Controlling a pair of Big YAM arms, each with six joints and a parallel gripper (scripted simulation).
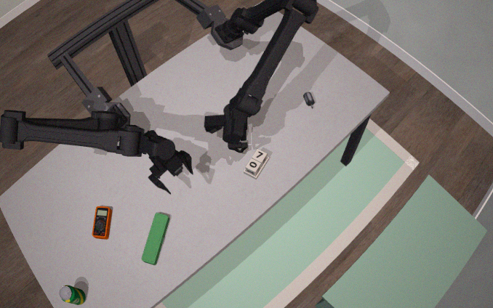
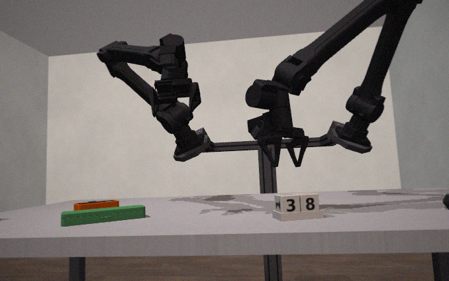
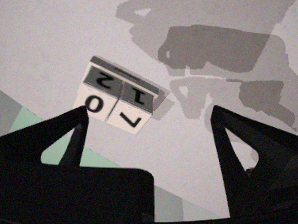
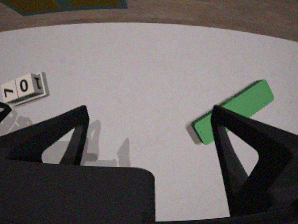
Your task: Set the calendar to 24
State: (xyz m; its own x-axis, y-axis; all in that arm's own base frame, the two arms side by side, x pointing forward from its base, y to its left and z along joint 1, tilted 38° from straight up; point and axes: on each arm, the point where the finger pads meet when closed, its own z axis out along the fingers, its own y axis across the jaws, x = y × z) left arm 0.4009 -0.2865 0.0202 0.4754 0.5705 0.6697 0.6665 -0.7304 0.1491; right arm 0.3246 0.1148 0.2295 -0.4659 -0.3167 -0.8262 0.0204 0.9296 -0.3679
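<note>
Now: the calendar tray 12 cm below my left hand, 7 cm ahead of it and 1 cm to the left of it. The rest, counted from my left hand: green box: 48 cm to the right, 11 cm below, 2 cm ahead; dark object: 38 cm to the left, 11 cm below, 3 cm ahead.
</note>
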